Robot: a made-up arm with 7 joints.
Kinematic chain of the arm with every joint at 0, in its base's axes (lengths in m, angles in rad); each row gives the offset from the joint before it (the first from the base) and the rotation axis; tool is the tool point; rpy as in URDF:
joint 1: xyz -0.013 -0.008 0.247 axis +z
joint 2: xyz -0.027 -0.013 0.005 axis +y
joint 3: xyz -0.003 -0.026 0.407 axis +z
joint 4: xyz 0.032 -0.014 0 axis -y
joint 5: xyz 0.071 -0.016 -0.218 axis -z
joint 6: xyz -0.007 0 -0.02 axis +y
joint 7: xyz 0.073 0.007 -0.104 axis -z
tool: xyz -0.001 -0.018 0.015 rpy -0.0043 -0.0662 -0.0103
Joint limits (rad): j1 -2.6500..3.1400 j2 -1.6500..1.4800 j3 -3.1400..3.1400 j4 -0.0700..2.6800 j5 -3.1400..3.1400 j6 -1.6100..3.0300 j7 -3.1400..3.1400
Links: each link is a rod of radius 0.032 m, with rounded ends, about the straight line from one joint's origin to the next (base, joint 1, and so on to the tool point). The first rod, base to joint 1, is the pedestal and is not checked.
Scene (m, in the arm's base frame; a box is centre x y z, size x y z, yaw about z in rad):
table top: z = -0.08
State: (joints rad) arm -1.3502 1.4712 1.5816 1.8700 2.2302 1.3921 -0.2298
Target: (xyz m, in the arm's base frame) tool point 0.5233 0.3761 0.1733
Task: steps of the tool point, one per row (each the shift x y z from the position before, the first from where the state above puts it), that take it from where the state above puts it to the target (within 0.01 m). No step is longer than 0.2 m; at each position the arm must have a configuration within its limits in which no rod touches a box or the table.
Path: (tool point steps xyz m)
1: 0.1240 0.1158 -0.0315
2: 0.0877 0.1441 -0.0317
3: 0.0461 0.1609 -0.0317
4: 0.0024 0.1657 -0.0313
5: -0.0396 0.1586 -0.0305
6: -0.0774 0.1415 -0.0296

